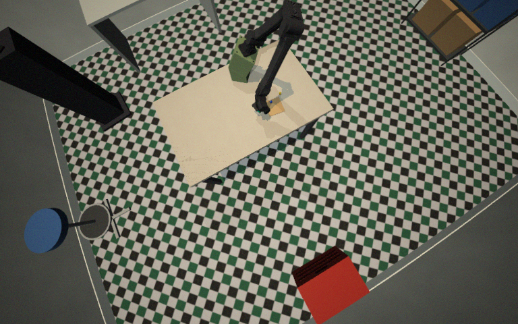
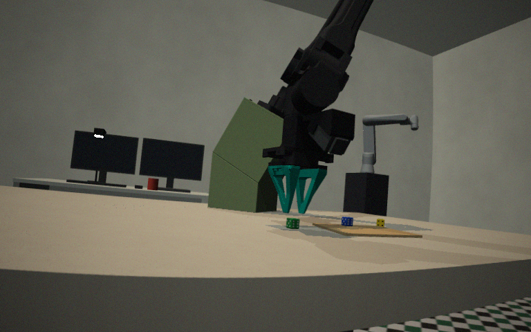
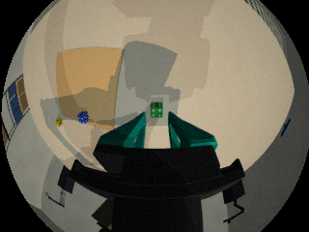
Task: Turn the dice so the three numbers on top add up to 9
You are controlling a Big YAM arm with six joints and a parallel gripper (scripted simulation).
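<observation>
Now: the green die 2 cm below my hand. Round my hand: blue die 13 cm to the left, 2 cm below, 2 cm behind; yellow die 24 cm to the left, 4 cm behind, 2 cm below; mat 13 cm to the left, 3 cm below, 3 cm ahead.
</observation>
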